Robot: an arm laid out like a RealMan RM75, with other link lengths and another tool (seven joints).
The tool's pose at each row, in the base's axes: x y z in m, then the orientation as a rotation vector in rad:
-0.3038 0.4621 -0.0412 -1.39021 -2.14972 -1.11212
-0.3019 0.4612 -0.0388 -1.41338 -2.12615 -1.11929
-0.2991 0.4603 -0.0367 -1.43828 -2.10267 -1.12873
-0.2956 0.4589 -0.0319 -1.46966 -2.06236 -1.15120
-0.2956 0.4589 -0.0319 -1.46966 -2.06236 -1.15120
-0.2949 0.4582 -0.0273 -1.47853 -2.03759 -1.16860
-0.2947 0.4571 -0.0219 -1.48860 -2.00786 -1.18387
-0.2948 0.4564 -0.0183 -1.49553 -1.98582 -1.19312
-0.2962 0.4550 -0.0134 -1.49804 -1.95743 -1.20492
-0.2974 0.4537 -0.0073 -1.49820 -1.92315 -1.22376
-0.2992 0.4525 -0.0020 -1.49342 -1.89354 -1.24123
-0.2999 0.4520 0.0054 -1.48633 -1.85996 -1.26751
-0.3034 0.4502 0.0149 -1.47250 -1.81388 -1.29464
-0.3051 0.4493 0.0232 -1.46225 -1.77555 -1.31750
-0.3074 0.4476 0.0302 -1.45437 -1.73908 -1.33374
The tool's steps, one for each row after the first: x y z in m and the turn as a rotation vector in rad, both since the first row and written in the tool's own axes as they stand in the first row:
0.0001 0.0025 -0.0020 -0.01167 0.00136 0.02093
-0.0003 0.0057 -0.0037 -0.02576 0.00148 0.04170
0.0003 0.0105 -0.0073 -0.05092 0.00862 0.07141
0.0003 0.0105 -0.0073 -0.05092 0.00862 0.07141
0.0026 0.0129 -0.0107 -0.06561 0.01952 0.08497
0.0053 0.0151 -0.0149 -0.07930 0.03239 0.10254
0.0073 0.0164 -0.0177 -0.08796 0.04200 0.11593
0.0103 0.0170 -0.0221 -0.09701 0.05839 0.13102
0.0140 0.0182 -0.0271 -0.11059 0.08010 0.14689
0.0175 0.0187 -0.0316 -0.12181 0.10197 0.15852
0.0223 0.0211 -0.0367 -0.13908 0.12792 0.16907
0.0290 0.0216 -0.0445 -0.15552 0.16562 0.18464
0.0346 0.0235 -0.0506 -0.17042 0.19591 0.19774
0.0392 0.0241 -0.0566 -0.18158 0.22319 0.21249

